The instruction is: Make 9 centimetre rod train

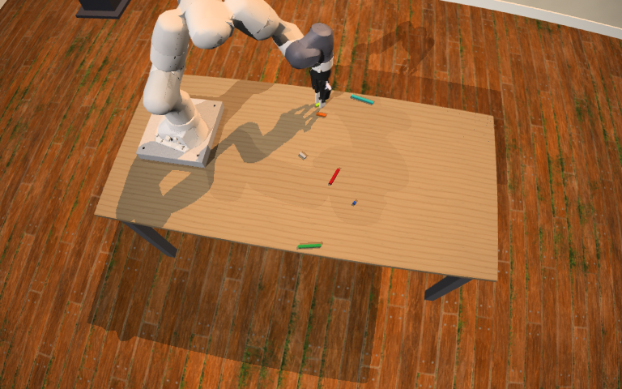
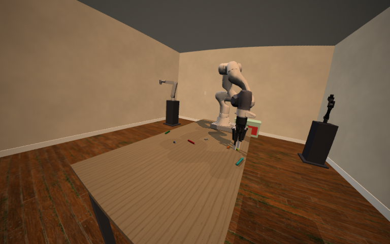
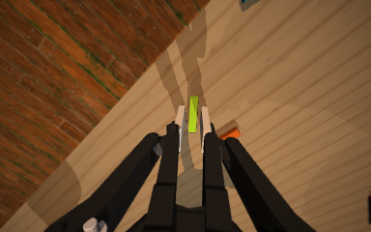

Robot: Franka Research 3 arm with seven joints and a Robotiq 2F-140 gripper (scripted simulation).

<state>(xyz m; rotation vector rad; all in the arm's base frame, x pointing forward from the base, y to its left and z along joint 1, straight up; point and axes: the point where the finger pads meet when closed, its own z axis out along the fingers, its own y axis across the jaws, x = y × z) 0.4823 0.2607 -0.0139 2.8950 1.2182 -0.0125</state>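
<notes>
The lime rod is 3 cm below my hand. Round my hand: grey rod: 26 cm to the right, 3 cm below, 2 cm behind; then orange rod: 6 cm to the right, 3 cm below, 1 cm ahead; then turquoise rod: 17 cm ahead, 6 cm to the left, 3 cm below.
</notes>
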